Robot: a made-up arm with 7 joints.
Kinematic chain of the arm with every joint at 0, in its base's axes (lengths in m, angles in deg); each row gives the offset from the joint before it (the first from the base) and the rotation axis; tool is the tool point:
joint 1: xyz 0 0 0.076 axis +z
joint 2: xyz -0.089 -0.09 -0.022 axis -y
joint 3: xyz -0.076 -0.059 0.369 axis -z
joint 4: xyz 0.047 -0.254 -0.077 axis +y
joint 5: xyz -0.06 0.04 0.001 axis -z
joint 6: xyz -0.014 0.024 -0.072 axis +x
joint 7: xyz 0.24 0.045 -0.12 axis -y
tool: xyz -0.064 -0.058 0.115
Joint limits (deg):
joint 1: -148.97..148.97
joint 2: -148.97..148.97
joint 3: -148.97..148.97
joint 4: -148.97..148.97
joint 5: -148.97..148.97
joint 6: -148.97..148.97
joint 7: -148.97..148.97
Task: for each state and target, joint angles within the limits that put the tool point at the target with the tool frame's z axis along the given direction. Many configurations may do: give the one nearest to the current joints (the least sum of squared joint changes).
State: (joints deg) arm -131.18 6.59 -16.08 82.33 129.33 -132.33 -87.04
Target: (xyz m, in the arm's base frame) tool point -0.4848 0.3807 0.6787 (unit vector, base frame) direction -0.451 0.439 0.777
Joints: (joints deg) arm -93.92 -4.68 25.88 76.33 141.81 -142.71 -87.73
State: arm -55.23 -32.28 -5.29 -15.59 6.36 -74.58 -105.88
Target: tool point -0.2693 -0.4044 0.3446 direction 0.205 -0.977 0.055
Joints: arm -54.67 4.49 4.67 -24.19 -1.09 -39.97 -121.75
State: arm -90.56 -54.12 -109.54 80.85 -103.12 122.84 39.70
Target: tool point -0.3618 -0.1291 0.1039 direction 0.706 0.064 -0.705
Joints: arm -127.10 -70.69 -110.49 52.17 -97.51 105.01 48.53
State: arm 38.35 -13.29 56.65 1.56 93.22 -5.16 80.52
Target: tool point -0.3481 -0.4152 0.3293 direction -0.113 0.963 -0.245
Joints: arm 24.99 -22.89 56.03 26.41 71.83 -26.14 112.41
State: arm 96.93 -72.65 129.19 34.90 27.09 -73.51 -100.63
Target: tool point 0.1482 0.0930 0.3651 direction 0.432 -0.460 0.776
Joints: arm 85.58 -117.70 135.64 44.00 -9.81 -71.16 -100.89
